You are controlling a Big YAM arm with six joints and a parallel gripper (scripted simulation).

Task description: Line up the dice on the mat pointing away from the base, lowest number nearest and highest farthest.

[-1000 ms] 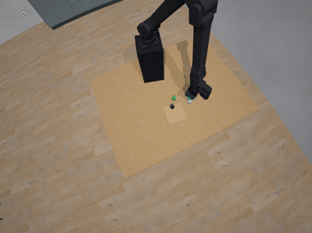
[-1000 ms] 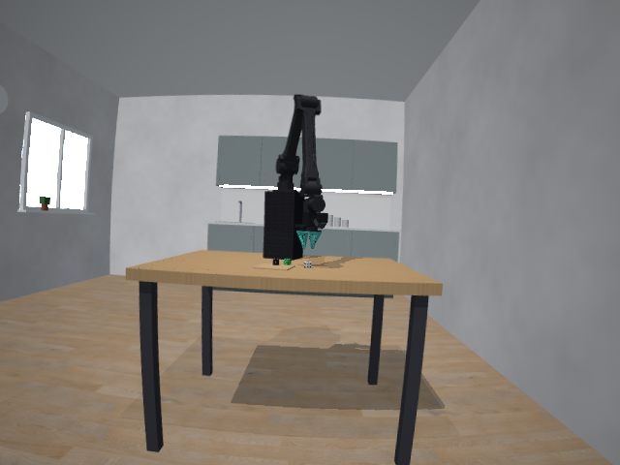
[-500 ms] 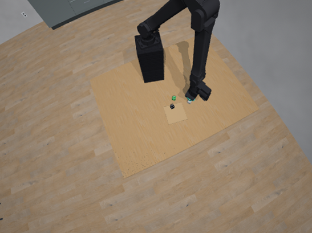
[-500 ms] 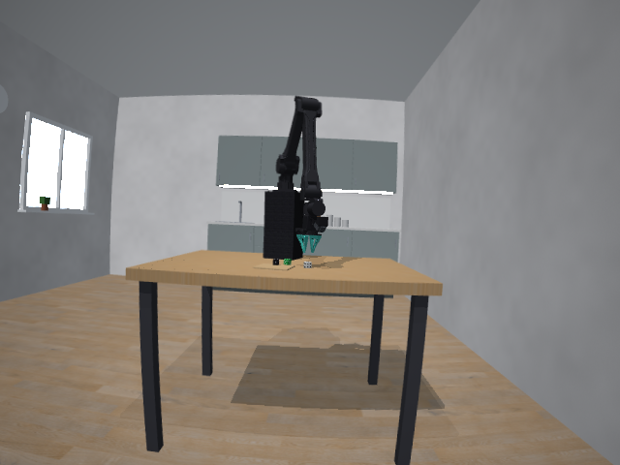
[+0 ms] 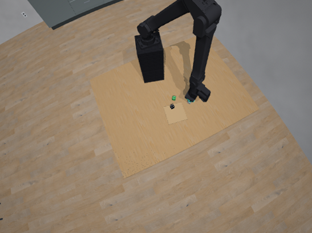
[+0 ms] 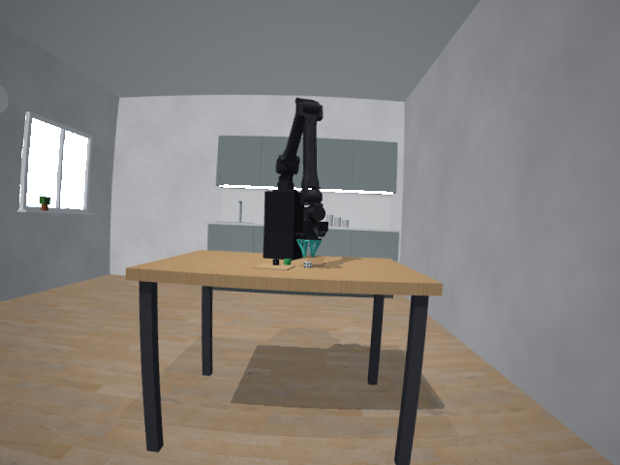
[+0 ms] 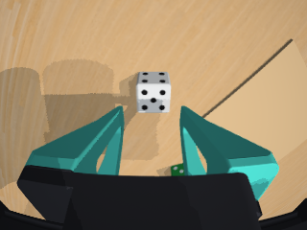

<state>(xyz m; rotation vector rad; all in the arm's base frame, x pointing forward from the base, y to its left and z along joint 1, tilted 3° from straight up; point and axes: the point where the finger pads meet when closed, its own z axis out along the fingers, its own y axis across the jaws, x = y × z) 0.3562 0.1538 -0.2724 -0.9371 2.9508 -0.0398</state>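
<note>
The white die is 4 cm below my hand. From my hand the other things lie so: mat: 4 cm ahead, 13 cm to the right, 5 cm below; then green die: 7 cm behind, 10 cm to the right, 4 cm below; then black die: 1 cm behind, 14 cm to the right, 4 cm below.
</note>
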